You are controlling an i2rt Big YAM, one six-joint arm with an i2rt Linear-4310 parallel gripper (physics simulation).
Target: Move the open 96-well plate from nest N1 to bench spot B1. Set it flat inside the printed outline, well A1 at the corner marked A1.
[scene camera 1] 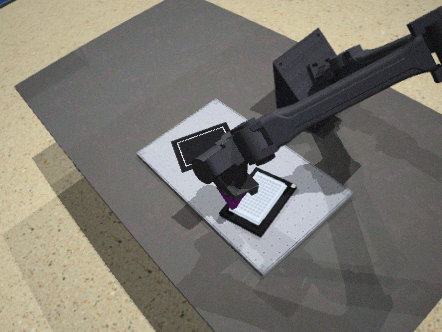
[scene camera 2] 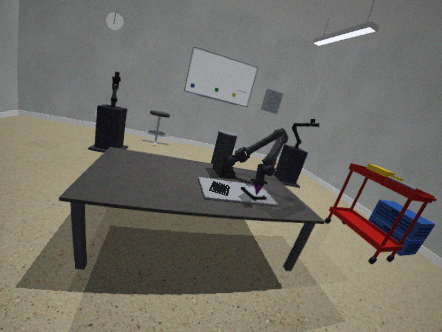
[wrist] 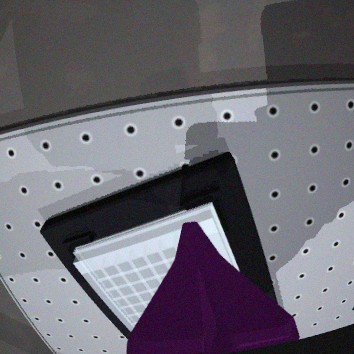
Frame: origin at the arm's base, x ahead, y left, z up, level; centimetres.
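Where they show: gripper, fingertip midpoint: (scene camera 1: pixel 233 208) (scene camera 2: pixel 256 194) (wrist: pixel 189 230); arm's base at its link origin: (scene camera 1: pixel 325 81) (scene camera 2: pixel 227 162).
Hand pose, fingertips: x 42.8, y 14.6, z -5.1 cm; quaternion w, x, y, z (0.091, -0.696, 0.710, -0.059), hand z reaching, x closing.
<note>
Things, the pixels of their top centre, and the offset from my fingertips. "spot": a spot on its surface instead. Level surfaces: height alone.
- white open 96-well plate at its top centre: (wrist: pixel 181 312) (scene camera 1: pixel 257 195) (scene camera 2: pixel 254 190) dx -6.7, dy +0.6, dz -0.2 cm
- black pad with a white outline, surface spot: (scene camera 1: pixel 201 135) spot: dx -8.2, dy -28.1, dz -2.6 cm
- table at its surface level: dz -4.1 cm
The white open 96-well plate (scene camera 1: pixel 263 197) (wrist: pixel 119 270) lies in the black nest (scene camera 1: pixel 243 221) (scene camera 2: pixel 251 195) (wrist: pixel 158 194) on the right half of the perforated grey board (scene camera 1: pixel 292 230) (scene camera 2: pixel 206 193) (wrist: pixel 105 147). My gripper (scene camera 1: pixel 233 201) (scene camera 2: pixel 258 188) (wrist: pixel 189 230) points down over the plate's near-left edge. Its purple fingers are pressed together with nothing between them. Spot B1 is a black pad with a white outline (scene camera 1: pixel 201 135) (scene camera 2: pixel 219 188) on the left half of the board, partly hidden by my wrist.
A dark block (scene camera 1: pixel 299 66) (scene camera 2: pixel 224 148) stands on the table (scene camera 1: pixel 137 66) (scene camera 2: pixel 137 178) behind the board, by my arm's base. A red cart (scene camera 2: pixel 356 224) stands off the table's right end. Two black pedestals stand on the floor behind.
</note>
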